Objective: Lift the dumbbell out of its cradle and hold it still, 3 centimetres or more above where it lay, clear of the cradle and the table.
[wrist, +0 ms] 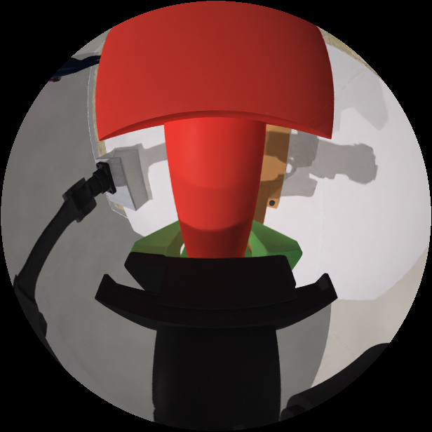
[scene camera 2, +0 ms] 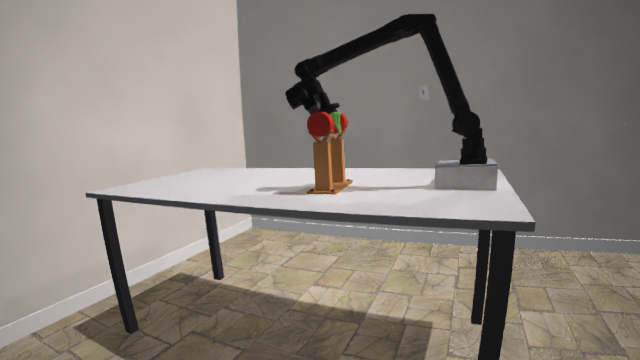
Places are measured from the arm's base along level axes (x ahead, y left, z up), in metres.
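Pixels of known places: gripper, between the fingertips: (scene camera 2: 336, 135); arm's base, origin of its link: (scene camera 2: 474, 162).
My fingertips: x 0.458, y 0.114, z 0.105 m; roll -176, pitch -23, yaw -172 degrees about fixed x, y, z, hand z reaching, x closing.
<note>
For each thing: its top centre in the pictures, then the offset to it from my fingertips. Level surfaces: height alone.
- red dumbbell, centre of its top: (scene camera 2: 328, 111) dz +0.085, dx +0.014, dy +0.024 m
- orange cradle, centre of its top: (scene camera 2: 328, 129) dz +0.020, dx +0.017, dy +0.021 m
- white table, height of its surface: dz -0.185 m
The red dumbbell (scene camera 2: 320, 124) (wrist: 215, 170) lies across the top of the orange cradle (scene camera 2: 323, 166) (wrist: 276, 170), its round heads low in the V-shaped prongs. In the wrist view one head and the handle show large; the other head is hidden. My gripper (scene camera 2: 335, 121) (wrist: 215, 214) comes down from above and is shut on the dumbbell's handle, with a green finger on each side of it between the two heads. The prongs under the heads are partly hidden, so exact contact is hard to tell.
The cradle stands on the white table (scene camera 2: 225, 187) (wrist: 365, 225). The arm's grey base block (scene camera 2: 466, 176) (wrist: 131, 177) stands near the table's right end in the scene view. A wall is behind the table, and another wall is at the left.
</note>
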